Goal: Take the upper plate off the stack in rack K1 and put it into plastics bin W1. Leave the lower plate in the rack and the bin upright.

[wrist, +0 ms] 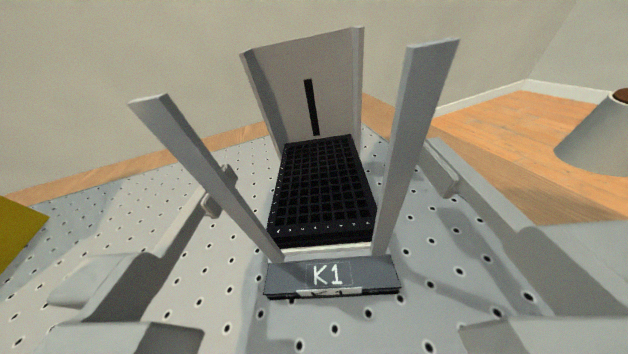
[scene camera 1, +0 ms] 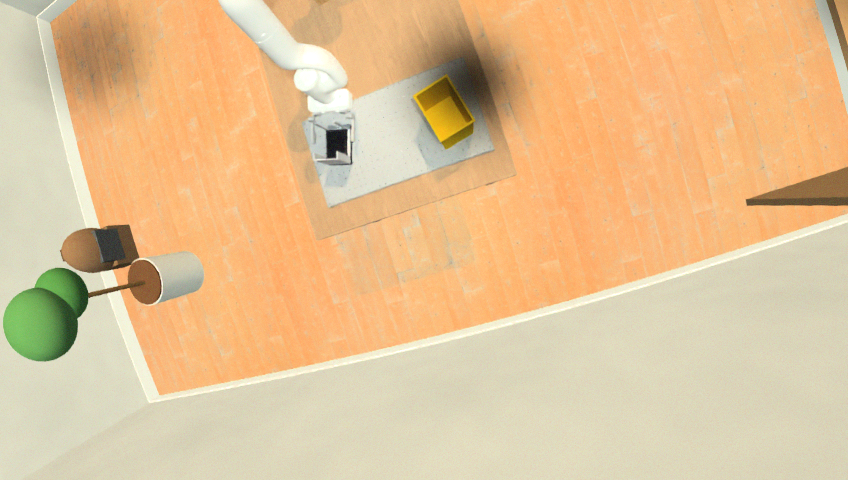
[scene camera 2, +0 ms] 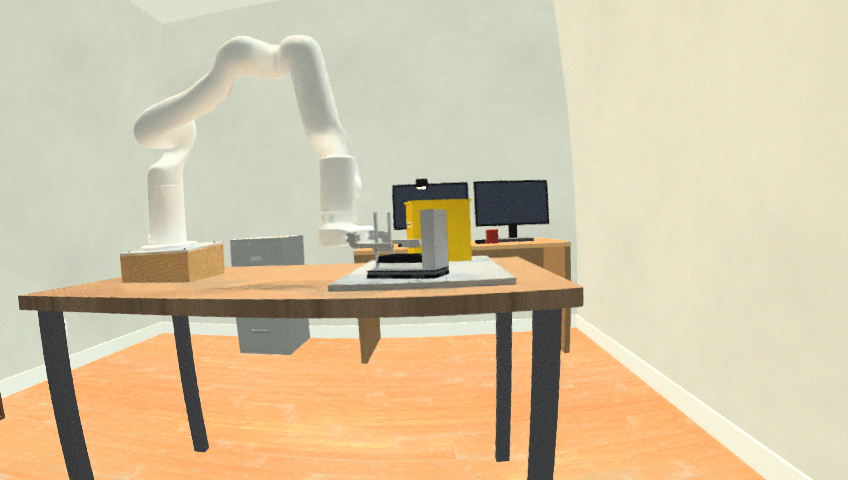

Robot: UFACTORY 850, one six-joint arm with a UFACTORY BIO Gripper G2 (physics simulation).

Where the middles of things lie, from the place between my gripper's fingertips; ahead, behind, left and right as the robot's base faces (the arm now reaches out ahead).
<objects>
I see my gripper 30 mm above the black plate point(wrist: 322, 197) and 10 mm short of it. From my hand the other things lie so: yellow bin W1 point(scene camera 1: 440, 102) (440 mm to the left, 50 mm ahead, 20 mm above).
</objects>
